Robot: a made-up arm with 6 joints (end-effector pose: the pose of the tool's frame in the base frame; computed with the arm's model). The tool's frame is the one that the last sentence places. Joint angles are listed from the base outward.
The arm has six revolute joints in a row. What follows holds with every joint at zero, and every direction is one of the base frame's.
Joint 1 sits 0.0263 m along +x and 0.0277 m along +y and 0.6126 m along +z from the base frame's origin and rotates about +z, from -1.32 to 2.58 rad.
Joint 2 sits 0.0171 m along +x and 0.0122 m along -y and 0.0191 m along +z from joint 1 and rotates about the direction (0.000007, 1, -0.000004), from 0.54 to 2.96 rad.
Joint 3 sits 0.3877 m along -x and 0.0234 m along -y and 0.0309 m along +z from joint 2 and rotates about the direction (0.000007, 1, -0.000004), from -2.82 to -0.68 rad.
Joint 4 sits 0.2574 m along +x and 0.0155 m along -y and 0.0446 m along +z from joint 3 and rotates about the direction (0.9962, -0.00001, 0.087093), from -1.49 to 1.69 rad.
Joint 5 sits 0.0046 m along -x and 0.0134 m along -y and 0.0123 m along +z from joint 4 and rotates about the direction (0.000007, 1, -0.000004), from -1.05 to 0.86 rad.
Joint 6 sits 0.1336 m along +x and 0.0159 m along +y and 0.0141 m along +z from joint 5 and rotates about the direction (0.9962, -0.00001, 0.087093), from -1.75 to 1.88 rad.
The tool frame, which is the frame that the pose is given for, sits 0.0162 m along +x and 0.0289 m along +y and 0.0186 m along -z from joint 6; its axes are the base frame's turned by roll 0.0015, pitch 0.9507 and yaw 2.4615 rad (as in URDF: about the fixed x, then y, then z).
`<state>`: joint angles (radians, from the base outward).
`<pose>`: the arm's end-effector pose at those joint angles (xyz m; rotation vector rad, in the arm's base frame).
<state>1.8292 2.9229 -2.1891 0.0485 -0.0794 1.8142</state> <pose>-0.1334 0.7850 0.5089 -1.3163 0.3566 -2.6005</pose>
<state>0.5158 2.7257 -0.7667 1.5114 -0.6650 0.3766</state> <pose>0.3904 0.0629 0.3806 0.3974 0.5393 1.3934</pose>
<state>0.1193 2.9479 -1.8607 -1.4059 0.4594 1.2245</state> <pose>0.6393 0.0222 0.3316 0.1672 1.4478 2.4140</pose>
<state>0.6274 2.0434 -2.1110 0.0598 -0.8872 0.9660</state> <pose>0.4707 0.3202 1.1745 -1.2688 -1.8562 1.9840</pose>
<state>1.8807 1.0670 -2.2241 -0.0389 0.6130 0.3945</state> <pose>0.0333 0.0624 1.3240 0.6778 1.3700 -1.8153</pose>
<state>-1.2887 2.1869 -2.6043 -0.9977 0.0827 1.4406</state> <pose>0.1853 -0.5670 1.1410 -1.0216 0.4790 0.8209</pose>
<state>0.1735 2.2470 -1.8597 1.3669 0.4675 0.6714</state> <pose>0.6877 0.1493 0.8454 0.9040 -1.2700 1.7230</pose>
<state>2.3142 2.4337 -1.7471 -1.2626 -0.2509 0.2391</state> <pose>-0.4221 0.5190 0.6331 1.2546 0.2920 -0.3962</pose>
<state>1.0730 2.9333 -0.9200 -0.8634 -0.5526 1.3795</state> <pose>0.1441 0.3559 0.3093 -1.0357 -0.7370 -2.3867</pose>
